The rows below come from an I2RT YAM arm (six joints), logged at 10 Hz.
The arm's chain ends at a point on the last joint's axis. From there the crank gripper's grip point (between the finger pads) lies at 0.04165 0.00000 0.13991 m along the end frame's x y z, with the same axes.
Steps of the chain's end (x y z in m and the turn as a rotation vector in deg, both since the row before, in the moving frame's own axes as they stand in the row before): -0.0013, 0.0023, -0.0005, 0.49, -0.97, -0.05; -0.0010, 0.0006, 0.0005, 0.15, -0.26, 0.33; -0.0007, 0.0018, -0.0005, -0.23, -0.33, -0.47; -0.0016, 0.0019, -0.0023, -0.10, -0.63, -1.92; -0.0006, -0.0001, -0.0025, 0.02, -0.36, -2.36; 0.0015, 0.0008, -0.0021, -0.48, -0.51, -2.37
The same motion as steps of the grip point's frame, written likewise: -0.0037, 0.0011, 0.0002, 0.49, -0.97, -0.05; -0.0016, 0.0005, 0.0007, 0.15, -0.26, 0.33; -0.0015, 0.0020, -0.0003, -0.23, -0.33, -0.47; -0.0032, 0.0008, -0.0018, -0.10, -0.63, -1.92; -0.0015, -0.0018, -0.0022, 0.02, -0.36, -2.36; 0.0002, 0.0003, -0.0017, -0.48, -0.51, -2.37
